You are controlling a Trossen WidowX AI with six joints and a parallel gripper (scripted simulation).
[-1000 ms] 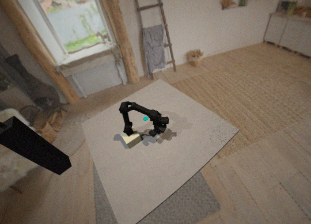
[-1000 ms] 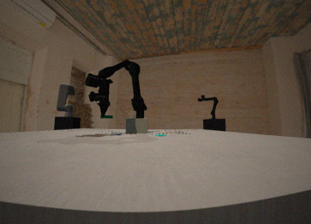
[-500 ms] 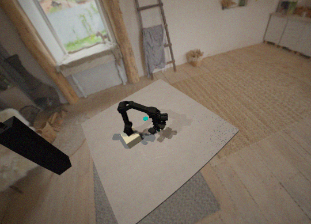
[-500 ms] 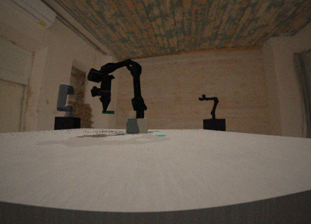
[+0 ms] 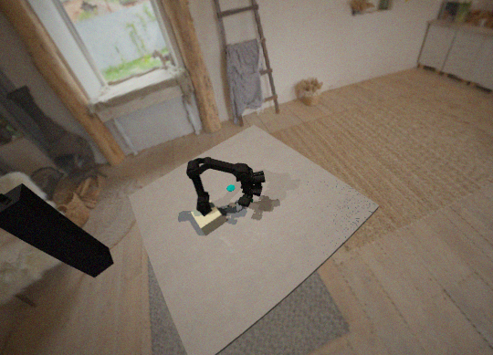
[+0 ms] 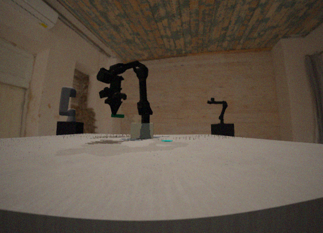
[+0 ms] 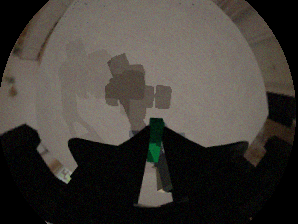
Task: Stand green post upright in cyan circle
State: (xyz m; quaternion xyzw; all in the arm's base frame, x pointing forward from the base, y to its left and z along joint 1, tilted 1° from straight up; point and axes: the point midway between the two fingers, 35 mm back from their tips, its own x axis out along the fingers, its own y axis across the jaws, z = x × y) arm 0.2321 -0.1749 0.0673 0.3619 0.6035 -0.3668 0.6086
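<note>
My gripper tip is 280 mm to the right of the cyan circle, 130 mm above it and 20 mm short of it. From my gripper tip the other things lie so: green post (20 mm to the left, 10 mm behind).
</note>
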